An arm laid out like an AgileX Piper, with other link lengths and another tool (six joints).
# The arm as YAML. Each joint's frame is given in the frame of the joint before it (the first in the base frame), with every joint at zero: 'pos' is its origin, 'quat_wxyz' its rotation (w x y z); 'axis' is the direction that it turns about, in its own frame. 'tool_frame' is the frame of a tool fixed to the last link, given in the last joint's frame.
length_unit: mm
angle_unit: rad
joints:
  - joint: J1
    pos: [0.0, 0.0, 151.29]
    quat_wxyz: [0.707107, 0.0, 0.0, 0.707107]
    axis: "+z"
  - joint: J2
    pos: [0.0, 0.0, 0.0]
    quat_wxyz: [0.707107, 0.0, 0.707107, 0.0]
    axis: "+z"
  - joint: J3
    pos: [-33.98, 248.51, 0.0]
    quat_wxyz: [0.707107, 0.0, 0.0, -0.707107]
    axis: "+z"
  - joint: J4
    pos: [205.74, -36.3, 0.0]
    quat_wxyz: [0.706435, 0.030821, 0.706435, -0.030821]
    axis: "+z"
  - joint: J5
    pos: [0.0, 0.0, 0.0]
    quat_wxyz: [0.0, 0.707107, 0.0, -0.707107]
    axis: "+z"
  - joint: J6
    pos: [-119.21, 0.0, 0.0]
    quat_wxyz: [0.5, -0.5, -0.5, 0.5]
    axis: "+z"
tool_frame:
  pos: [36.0, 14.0, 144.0]
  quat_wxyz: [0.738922, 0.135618, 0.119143, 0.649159]
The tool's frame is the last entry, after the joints.
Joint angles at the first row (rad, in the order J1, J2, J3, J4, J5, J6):
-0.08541, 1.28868, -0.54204, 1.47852, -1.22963, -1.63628
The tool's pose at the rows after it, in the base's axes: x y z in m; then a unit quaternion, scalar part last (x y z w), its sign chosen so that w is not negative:
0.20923, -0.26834, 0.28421, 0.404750, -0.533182, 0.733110, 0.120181
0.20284, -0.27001, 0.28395, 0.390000, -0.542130, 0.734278, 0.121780
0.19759, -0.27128, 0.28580, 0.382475, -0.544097, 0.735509, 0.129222
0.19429, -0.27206, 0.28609, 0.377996, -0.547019, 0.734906, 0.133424
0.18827, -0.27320, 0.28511, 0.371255, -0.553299, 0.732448, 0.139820
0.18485, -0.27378, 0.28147, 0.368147, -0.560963, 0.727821, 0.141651
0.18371, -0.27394, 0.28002, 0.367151, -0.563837, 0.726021, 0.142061
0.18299, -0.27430, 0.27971, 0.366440, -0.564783, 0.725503, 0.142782
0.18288, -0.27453, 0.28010, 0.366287, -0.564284, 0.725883, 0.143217
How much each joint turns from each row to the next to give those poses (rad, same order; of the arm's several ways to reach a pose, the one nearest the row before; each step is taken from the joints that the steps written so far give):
0.00002, 0.00000, 0.00000, 0.01946, -0.00798, 0.02599
0.00002, 0.00000, 0.00000, 0.01523, -0.01573, 0.02255
-0.00006, 0.00001, -0.00002, 0.00670, -0.01974, 0.00403
0.00004, -0.00003, -0.00174, 0.00887, -0.01020, 0.00001
-0.00001, -0.00179, -0.00002, 0.01790, -0.01421, -0.00002
-0.00001, 0.00003, 0.00000, 0.01921, -0.00174, 0.00004
0.00003, -0.00002, 0.00002, 0.00713, -0.00002, -0.00001
-0.00179, 0.00000, -0.00005, 0.00154, 0.00004, -0.00004
-0.00148, -0.00001, 0.00003, -0.00191, -0.00002, 0.00001

